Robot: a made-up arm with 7 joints.
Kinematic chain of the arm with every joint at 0, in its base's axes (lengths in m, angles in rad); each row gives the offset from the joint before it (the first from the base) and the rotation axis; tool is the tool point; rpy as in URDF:
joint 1: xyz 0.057 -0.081 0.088 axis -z
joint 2: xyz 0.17 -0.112 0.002 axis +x
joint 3: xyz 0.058 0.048 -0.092 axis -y
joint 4: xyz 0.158 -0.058 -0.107 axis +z
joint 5: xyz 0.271 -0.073 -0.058 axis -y
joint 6: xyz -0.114 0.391 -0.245 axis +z
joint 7: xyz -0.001 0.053 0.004 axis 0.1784 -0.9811 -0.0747
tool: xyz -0.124 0.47 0.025 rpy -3.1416 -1.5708 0
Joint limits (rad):
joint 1: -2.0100..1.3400
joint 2: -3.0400..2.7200
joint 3: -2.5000..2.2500
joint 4: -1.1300..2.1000
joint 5: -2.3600..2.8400
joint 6: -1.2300..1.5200
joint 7: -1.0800..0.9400
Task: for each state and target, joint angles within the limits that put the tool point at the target. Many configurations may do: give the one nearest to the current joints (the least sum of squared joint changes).
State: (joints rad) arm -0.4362 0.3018 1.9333 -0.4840 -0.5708 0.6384 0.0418
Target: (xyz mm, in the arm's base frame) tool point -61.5 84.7 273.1
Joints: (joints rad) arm -0.4061 0.5629 1.6661 -0.6400 -0.9952 1.4316 -0.0227
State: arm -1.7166 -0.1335 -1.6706 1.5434 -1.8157 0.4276 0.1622
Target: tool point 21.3 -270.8 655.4
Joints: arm -2.0100 0.3878 -0.5545 1.4969 -2.3600 0.2531 0.1207
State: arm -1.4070 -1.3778 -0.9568 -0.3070 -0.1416 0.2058 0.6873
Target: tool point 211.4 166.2 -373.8
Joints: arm -1.2689 -1.6123 -1.1145 -0.1985 -0.7689 1.1894 0.5985
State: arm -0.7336 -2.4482 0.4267 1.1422 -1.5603 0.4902 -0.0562
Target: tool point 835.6 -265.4 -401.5
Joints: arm -1.0604 -2.8001 0.1944 0.5244 -2.0903 0.4368 -0.0947
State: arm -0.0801 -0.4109 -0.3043 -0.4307 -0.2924 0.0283 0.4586
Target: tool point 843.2 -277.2 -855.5
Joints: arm 0.1032 -0.6692 -0.4028 -0.6852 -0.1605 -0.1916 0.4790
